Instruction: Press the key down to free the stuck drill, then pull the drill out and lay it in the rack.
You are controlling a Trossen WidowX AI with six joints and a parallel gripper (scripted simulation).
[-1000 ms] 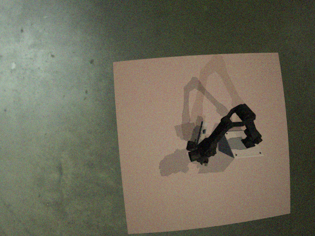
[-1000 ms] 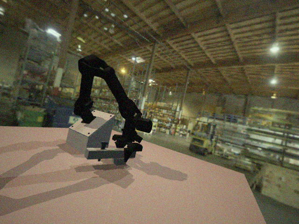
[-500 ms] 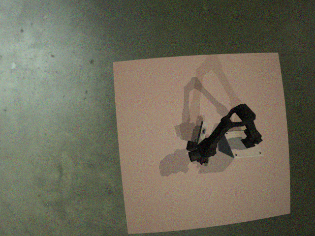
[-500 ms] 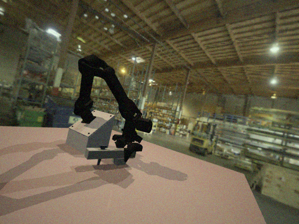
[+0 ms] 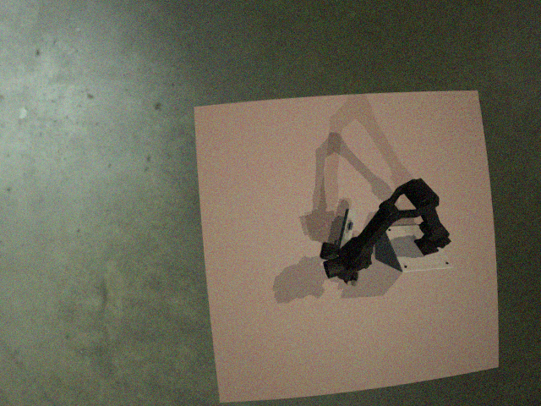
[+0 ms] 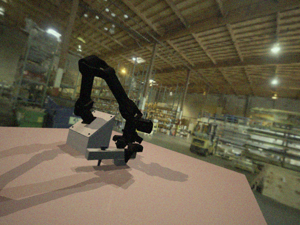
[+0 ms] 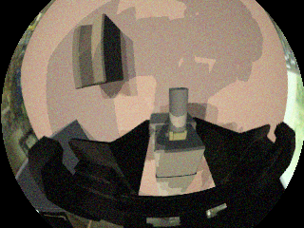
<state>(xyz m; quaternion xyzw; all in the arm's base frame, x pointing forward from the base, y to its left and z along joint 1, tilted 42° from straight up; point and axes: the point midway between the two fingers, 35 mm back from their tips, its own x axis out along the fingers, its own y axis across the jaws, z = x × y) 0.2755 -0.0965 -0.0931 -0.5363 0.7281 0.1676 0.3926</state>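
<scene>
My gripper tip is now 30 mm below the drill, 20 mm to the left of it and 10 mm past it. Round my gripper tip: dark key: 100 mm to the right, 50 mm behind, 40 mm above; then grey rack: 110 mm to the left, 30 mm behind.
</scene>
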